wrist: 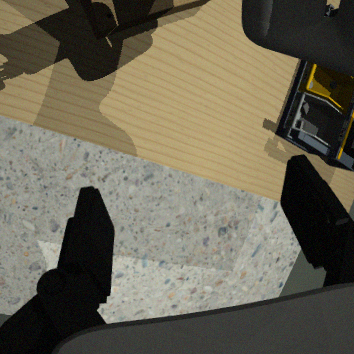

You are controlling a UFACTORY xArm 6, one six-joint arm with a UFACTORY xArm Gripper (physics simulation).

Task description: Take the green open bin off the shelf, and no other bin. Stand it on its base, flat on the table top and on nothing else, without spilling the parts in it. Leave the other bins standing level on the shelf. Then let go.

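Places are measured from the arm's base along level axes (x ahead, y left, z up), in centimetres.
Pixels of known places: gripper, between the fingertips: (pixel 195 193).
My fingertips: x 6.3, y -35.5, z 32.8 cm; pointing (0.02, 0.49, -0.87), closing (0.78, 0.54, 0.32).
Behind a point stands the place of what it marks.
The green open bin does not show in the wrist view. A dark-framed shelf (pixel 284 121) {x 48.6, y -14.0, z -12.1 cm} stands at the right edge, partly cut off by the view and partly covered by a dark part of the arm at the top right. In it are a yellow bin (pixel 325 82) {x 58.8, y 4.1, z -13.2 cm}, a grey bin (pixel 311 139) {x 53.8, y -16.0, z -5.6 cm} with loose parts inside, and the yellow edge of another bin (pixel 343 144) {x 63.3, y -12.6, z -2.8 cm}. My gripper (pixel 195 193) {x 6.3, y -35.5, z 32.8 cm} is open, with nothing between its fingers. Its right fingertip appears just below the shelf's near corner in the view; the height between them is unclear.
The light wooden table top (pixel 195 100) {x 23.9, y -20.9, z -14.1 cm} runs across the upper part, with its edge slanting down to the right. Shadows of the arm fall on it at the upper left. Beyond that edge lies a speckled stone floor (pixel 175 215), between and below the fingers.
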